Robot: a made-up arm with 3 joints.
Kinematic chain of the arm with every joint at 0, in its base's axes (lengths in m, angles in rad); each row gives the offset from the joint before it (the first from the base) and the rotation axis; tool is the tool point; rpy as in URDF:
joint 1: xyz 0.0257 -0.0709 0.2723 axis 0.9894 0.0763 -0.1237
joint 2: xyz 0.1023 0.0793 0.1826 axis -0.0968 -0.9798 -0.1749
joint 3: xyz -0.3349 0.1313 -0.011 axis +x
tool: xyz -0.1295 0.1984 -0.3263 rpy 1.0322 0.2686 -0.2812
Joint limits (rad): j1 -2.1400..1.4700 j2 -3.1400..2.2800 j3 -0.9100..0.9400
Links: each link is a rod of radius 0.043 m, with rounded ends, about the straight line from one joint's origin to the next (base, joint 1, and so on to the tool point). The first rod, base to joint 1, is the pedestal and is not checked.
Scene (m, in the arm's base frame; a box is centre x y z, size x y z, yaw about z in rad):
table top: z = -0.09
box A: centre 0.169 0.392 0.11 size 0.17 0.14 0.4 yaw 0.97
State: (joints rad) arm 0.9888 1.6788 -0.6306
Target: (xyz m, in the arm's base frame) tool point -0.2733 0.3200 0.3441
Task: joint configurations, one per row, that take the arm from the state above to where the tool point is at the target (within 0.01 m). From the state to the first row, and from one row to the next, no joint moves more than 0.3 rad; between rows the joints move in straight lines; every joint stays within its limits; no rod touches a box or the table.
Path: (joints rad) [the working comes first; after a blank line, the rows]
Joints at the target: 0.8139 0.0752 -0.3539
Straight joint move there: touches box A.

1: 1.1492 1.4072 -0.4469
2: 1.3096 1.1357 -0.2632
3: 1.4700 0.8641 -0.0795
4: 1.2393 0.5996 -0.1664
5: 1.0086 0.3351 -0.2533
6: 0.8139 0.0752 -0.3539

